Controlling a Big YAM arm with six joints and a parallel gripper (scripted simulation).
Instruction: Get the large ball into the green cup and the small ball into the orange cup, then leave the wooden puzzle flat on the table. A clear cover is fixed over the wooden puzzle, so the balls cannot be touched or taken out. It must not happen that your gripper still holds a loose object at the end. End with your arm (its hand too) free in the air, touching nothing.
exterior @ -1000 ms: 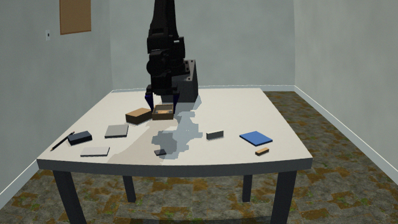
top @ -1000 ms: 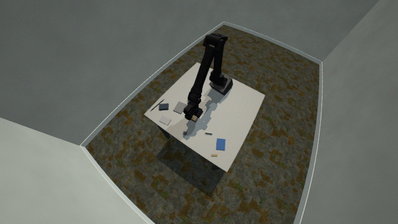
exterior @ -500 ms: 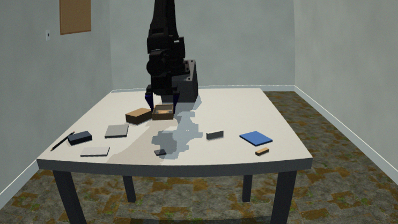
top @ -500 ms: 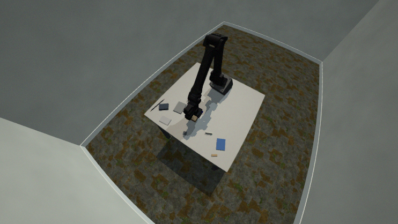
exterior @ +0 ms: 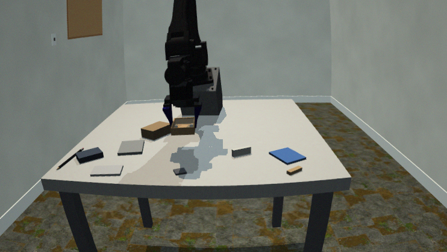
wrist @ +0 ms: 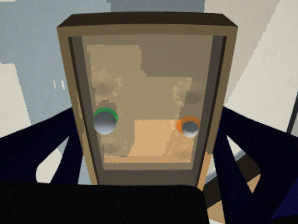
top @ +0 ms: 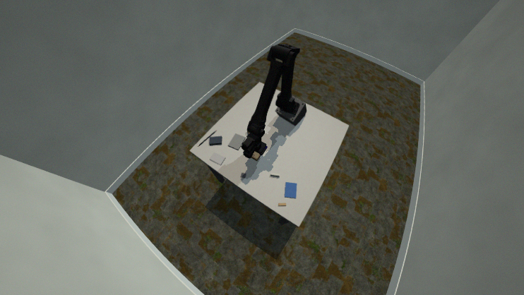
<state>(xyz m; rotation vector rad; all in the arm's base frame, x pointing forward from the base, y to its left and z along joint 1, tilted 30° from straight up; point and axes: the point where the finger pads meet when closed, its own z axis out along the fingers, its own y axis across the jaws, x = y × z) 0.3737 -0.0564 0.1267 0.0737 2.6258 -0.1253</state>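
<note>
My hand is 1 cm above the wooden puzzle. From my hand the other things lie so: grey slab 19 cm to the right, 8 cm below, 4 cm behind; then small dark tile 16 cm ahead, 8 cm below, 2 cm to the right; then brown box 17 cm behind, 10 cm to the right, 6 cm below.
</note>
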